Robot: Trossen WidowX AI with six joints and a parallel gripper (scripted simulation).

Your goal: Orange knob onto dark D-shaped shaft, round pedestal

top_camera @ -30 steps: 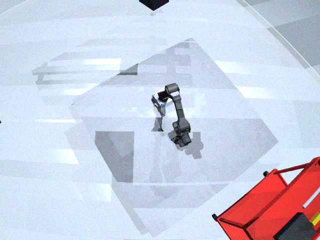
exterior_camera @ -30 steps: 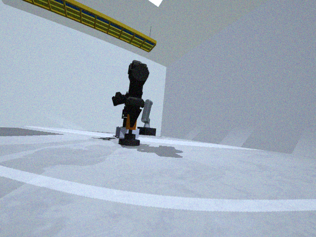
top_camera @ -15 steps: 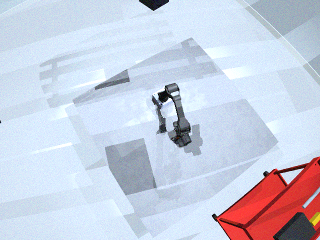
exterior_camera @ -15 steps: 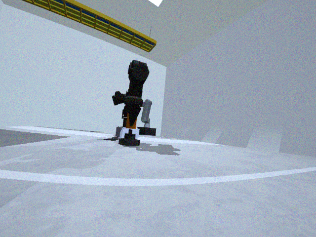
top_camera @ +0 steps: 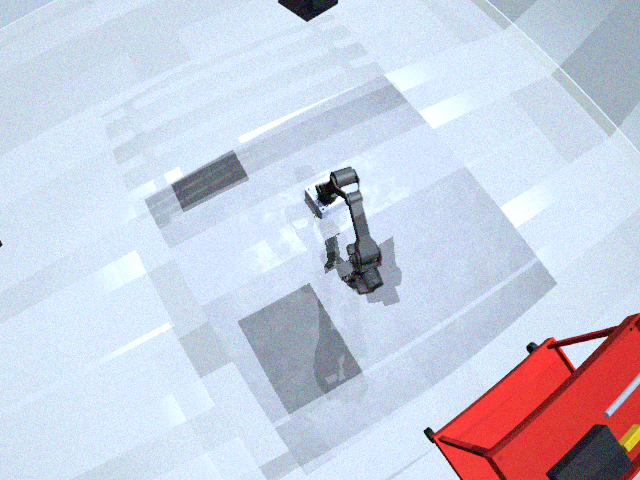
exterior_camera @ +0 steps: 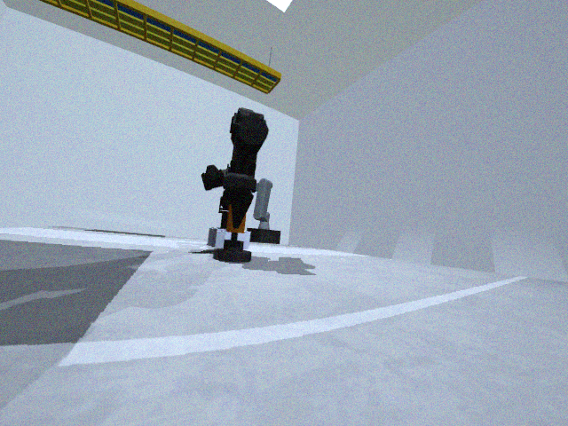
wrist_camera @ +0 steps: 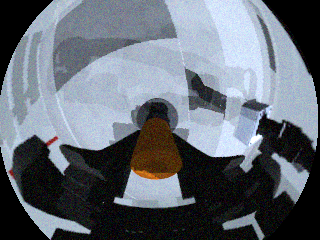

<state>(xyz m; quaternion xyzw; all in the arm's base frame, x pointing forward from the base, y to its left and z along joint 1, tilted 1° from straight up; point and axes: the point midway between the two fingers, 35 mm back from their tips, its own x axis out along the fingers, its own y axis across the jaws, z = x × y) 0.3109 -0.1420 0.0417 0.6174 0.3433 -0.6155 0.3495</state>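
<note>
My gripper tip is now 40 mm above the dark pedestal. Also, from my gripper tip: orange knob (20 mm above).
</note>
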